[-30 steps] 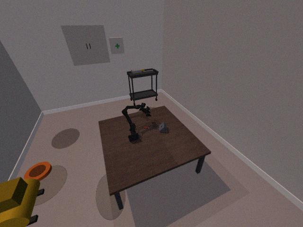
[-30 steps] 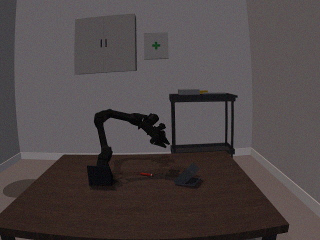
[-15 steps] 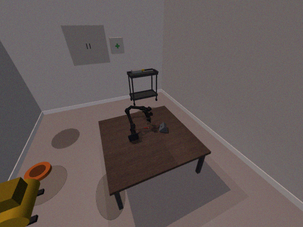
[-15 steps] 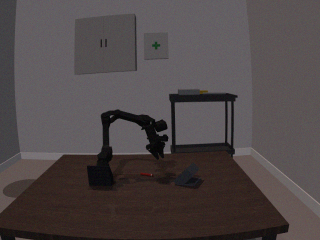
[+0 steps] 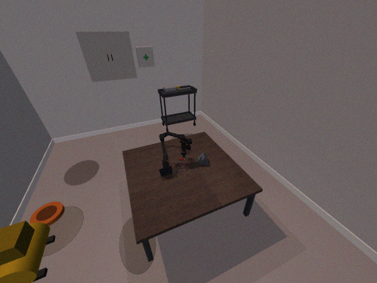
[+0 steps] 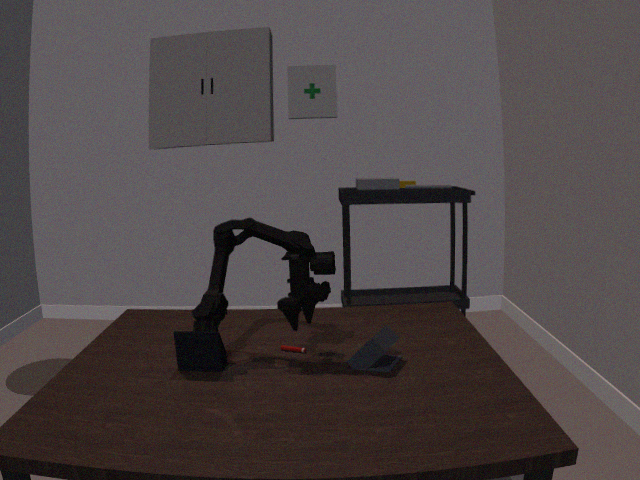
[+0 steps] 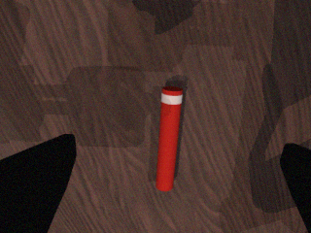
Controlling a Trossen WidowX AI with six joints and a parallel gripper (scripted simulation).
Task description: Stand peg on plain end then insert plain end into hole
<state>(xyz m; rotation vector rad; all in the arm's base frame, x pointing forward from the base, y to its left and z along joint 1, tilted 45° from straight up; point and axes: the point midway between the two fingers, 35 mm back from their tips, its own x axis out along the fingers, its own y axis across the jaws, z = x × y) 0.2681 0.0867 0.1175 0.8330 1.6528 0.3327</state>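
The red peg lies 7 cm below my gripper tip and 2 cm behind it. Round my gripper tip: grey sloped panel (21 cm ahead, 10 cm to the right, 4 cm below).
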